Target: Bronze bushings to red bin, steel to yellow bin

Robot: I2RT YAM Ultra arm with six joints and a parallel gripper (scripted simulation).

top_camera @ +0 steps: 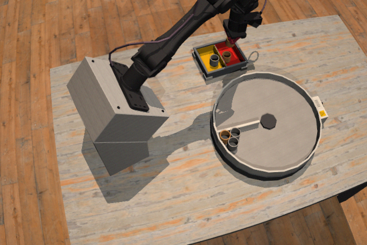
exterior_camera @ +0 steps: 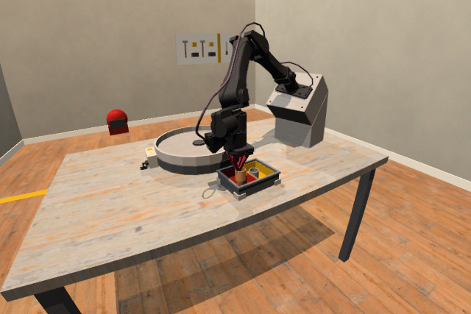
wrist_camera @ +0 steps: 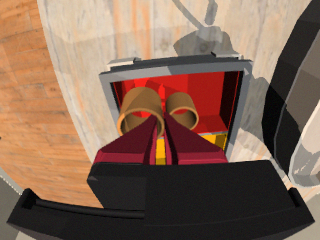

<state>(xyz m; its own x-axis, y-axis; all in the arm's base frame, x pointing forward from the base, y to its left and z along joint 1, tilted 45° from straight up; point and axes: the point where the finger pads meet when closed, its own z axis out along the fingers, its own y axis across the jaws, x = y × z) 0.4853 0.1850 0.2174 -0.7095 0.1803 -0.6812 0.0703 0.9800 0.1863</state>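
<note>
The red bin lies 70 mm below my hand, 20 mm to the right of it and 10 mm behind it. Round my hand: turntable (370 mm to the right, 30 mm below, 20 mm behind); two-part bin tray (60 mm below, 60 mm behind, 20 mm to the right); yellow bin (100 mm behind, 70 mm below, 20 mm to the right).
</note>
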